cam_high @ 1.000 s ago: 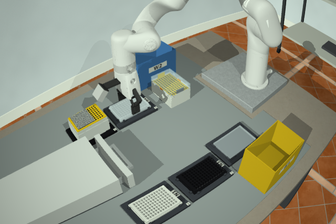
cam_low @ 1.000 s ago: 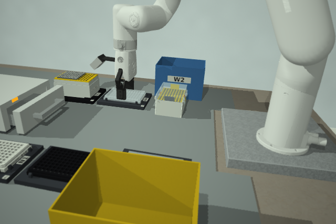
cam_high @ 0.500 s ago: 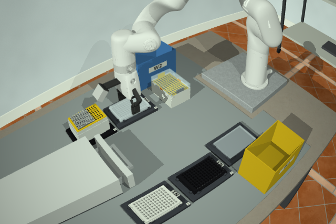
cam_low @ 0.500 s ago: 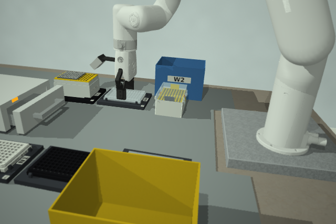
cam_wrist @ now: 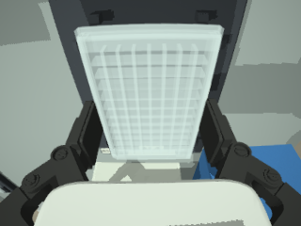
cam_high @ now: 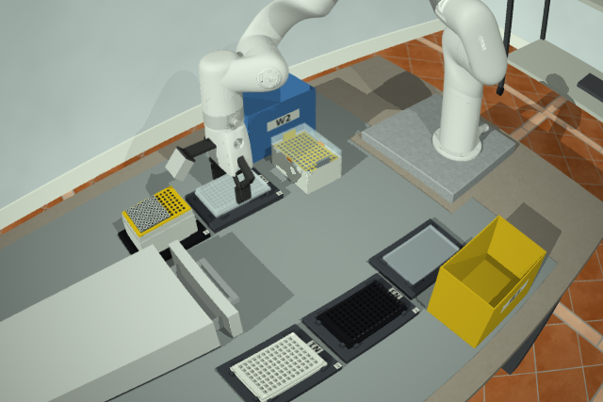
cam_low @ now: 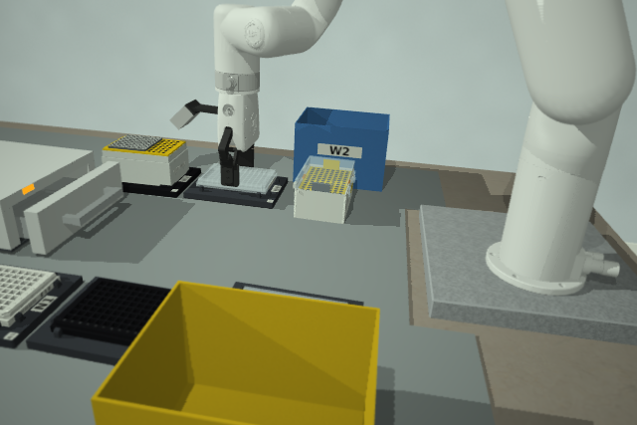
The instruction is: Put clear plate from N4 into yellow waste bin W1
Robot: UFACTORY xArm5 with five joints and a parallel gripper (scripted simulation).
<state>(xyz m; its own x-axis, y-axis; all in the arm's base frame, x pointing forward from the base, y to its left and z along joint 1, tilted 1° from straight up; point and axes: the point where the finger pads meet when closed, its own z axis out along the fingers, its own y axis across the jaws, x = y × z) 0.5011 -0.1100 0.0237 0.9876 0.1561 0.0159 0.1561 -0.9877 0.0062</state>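
My gripper is now 3 cm above the work nest N4. The rest, counted from my hand: yellow-topped rack 17 cm ahead, 3 cm to the left, 2 cm above; tip box 17 cm behind; clear plate 1 cm below.
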